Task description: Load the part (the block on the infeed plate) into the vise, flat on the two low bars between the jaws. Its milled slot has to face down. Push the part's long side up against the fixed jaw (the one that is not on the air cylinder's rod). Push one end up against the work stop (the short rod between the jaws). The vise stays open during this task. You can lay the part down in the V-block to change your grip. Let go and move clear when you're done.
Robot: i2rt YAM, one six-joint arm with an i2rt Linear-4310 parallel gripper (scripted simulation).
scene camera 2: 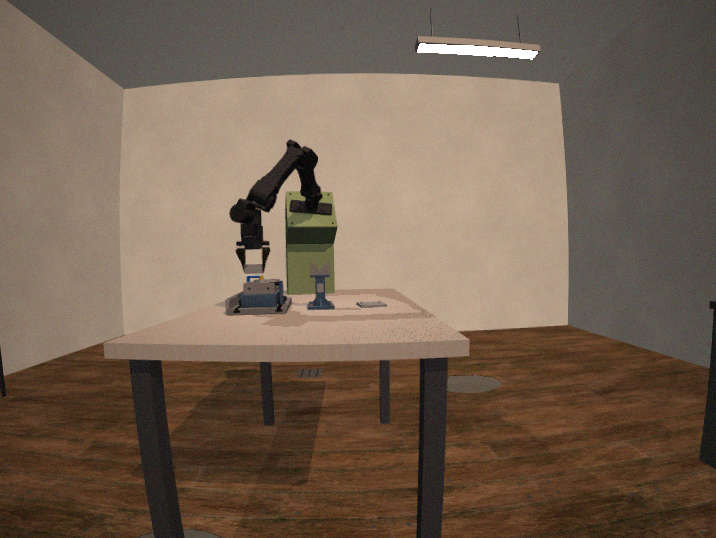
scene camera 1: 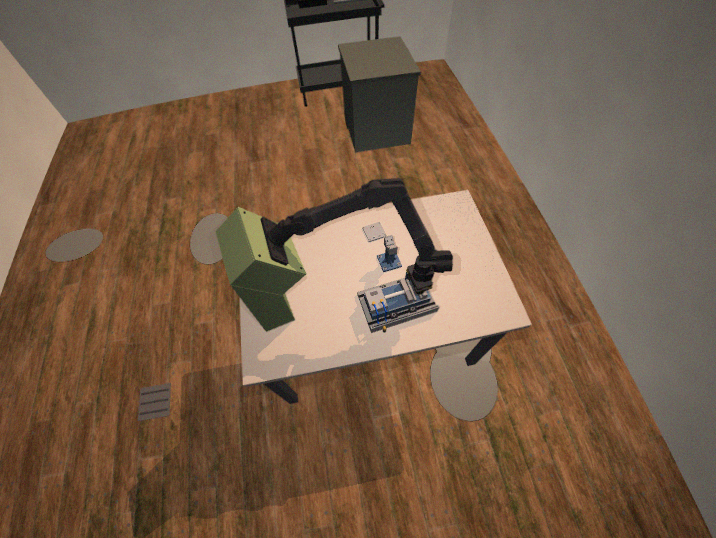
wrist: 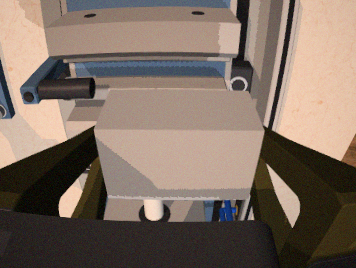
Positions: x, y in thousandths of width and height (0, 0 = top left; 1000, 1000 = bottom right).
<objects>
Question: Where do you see a dark work stop rod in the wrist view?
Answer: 195, 330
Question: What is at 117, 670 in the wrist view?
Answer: My gripper.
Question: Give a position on a grey jaw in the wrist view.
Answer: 201, 136
</objects>
